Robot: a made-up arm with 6 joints. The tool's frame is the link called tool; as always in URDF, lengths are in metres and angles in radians. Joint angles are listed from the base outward.
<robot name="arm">
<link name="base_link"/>
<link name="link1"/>
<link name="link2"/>
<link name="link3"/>
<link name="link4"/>
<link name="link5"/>
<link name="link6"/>
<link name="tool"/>
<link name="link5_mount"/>
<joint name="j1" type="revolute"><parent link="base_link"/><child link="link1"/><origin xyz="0.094 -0.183 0.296" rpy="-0.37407 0.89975 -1.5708"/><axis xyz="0 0 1"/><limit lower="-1.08" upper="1.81"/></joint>
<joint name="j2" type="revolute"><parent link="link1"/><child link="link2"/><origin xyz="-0.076 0.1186 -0.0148" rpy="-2.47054 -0.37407 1.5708"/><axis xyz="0 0 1"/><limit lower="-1.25" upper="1.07"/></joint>
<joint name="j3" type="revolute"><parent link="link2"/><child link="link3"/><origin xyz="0.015 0.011 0.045" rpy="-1.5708 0 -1.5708"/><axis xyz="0 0 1"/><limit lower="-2.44" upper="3.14"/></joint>
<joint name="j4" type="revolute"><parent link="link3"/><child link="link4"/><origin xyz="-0.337 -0.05 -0.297" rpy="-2.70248 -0.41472 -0.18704"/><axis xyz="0 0 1"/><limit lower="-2.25" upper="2.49"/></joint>
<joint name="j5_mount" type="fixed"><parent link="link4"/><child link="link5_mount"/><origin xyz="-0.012 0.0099 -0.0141"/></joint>
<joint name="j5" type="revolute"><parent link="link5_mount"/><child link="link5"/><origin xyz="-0.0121 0.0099 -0.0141" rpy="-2.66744 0.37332 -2.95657"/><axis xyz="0 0 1"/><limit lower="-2.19" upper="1.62"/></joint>
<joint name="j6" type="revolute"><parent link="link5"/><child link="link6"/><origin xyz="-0.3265 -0.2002 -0.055" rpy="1.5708 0 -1.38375"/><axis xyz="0 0 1"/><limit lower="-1.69" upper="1.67"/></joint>
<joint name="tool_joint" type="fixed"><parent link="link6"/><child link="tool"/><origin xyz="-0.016 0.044 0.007" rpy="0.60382 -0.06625 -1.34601"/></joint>
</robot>
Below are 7 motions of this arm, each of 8 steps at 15 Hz.
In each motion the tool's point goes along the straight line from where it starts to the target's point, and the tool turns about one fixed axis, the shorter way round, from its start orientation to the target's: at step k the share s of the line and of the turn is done. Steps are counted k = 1, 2, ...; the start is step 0. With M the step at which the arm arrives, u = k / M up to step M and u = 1 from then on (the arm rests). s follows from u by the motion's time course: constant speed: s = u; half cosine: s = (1 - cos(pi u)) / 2; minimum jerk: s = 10 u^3 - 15 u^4 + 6 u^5.
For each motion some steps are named. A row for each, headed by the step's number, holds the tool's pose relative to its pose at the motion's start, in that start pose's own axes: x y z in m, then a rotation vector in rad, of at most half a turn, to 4 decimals.
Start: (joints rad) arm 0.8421 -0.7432 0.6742 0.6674 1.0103 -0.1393
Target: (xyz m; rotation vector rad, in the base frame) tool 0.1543 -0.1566 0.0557 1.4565 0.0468 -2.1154
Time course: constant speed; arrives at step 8
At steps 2, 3, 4, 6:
2: 0.0097 -0.0114 0.0503 0.1357 -0.1705 -0.0079
3: 0.0145 -0.0171 0.0754 0.2035 -0.2558 -0.0118
4: 0.0193 -0.0229 0.1006 0.2714 -0.3411 -0.0158
6: 0.0290 -0.0343 0.1509 0.4071 -0.5116 -0.0236

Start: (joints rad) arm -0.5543 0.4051 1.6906 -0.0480 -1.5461 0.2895
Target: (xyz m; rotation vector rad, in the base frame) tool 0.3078 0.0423 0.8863 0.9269 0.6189 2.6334
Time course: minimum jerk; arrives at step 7
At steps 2, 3, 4, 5, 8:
2: 0.0340 0.0162 0.0003 -0.0150 -0.0039 -0.0861
3: 0.0863 0.0412 0.0008 -0.0381 -0.0100 -0.2189
4: 0.1483 0.0708 0.0014 -0.0655 -0.0171 -0.3761
5: 0.2007 0.0958 0.0019 -0.0886 -0.0232 -0.5089
8: 0.2346 0.1121 0.0022 -0.1036 -0.0271 -0.5950

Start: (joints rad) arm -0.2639 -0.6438 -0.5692 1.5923 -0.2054 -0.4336
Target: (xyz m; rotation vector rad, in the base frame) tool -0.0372 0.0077 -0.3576 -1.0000 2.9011 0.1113
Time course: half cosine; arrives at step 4
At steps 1, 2, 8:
1: -0.0036 -0.0080 0.0100 0.0141 -0.0045 -0.0080
2: -0.0124 -0.0274 0.0340 0.0482 -0.0155 -0.0272
8: -0.0247 -0.0548 0.0681 0.0964 -0.0310 -0.0543

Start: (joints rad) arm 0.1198 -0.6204 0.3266 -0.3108 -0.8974 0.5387
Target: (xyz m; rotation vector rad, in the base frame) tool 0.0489 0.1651 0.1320 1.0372 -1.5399 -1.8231
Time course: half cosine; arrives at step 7
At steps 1, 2, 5, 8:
1: -0.0027 -0.0035 -0.0046 0.0165 0.0125 0.0021
2: -0.0101 -0.0132 -0.0174 0.0627 0.0474 0.0079
5: -0.0437 -0.0568 -0.0751 0.2705 0.2044 0.0342
8: -0.0538 -0.0700 -0.0926 0.3332 0.2517 0.0421

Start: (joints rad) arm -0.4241 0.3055 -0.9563 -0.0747 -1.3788 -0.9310
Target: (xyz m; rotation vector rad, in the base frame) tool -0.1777 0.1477 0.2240 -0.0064 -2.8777 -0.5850
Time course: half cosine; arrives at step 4
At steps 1, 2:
1: -0.0019 0.0097 -0.0215 -0.0314 0.0185 0.0186
2: -0.0065 0.0330 -0.0735 -0.1073 0.0631 0.0636

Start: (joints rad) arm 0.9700 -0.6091 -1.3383 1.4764 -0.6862 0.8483
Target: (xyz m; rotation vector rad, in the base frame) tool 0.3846 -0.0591 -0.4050 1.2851 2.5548 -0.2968
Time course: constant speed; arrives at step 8
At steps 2, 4, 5, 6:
2: 0.0389 0.0052 0.0244 0.0368 0.0534 0.0855
4: 0.0777 0.0104 0.0488 0.0735 0.1068 0.1711
5: 0.0972 0.0130 0.0610 0.0919 0.1334 0.2138
6: 0.1166 0.0155 0.0732 0.1103 0.1601 0.2566

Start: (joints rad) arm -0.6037 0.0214 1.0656 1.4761 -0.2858 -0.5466
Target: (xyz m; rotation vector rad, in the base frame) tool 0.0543 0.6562 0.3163 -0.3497 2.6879 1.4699
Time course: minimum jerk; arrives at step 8
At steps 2, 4, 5, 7, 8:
2: -0.0006 -0.0229 0.0187 0.0805 0.0400 0.0126
4: -0.0030 -0.1108 0.0906 0.3886 0.1931 0.0606
5: -0.0043 -0.1606 0.1313 0.5634 0.2800 0.0879
7: -0.0059 -0.2181 0.1782 0.7648 0.3801 0.1193
8: -0.0060 -0.2216 0.1811 0.7773 0.3863 0.1213

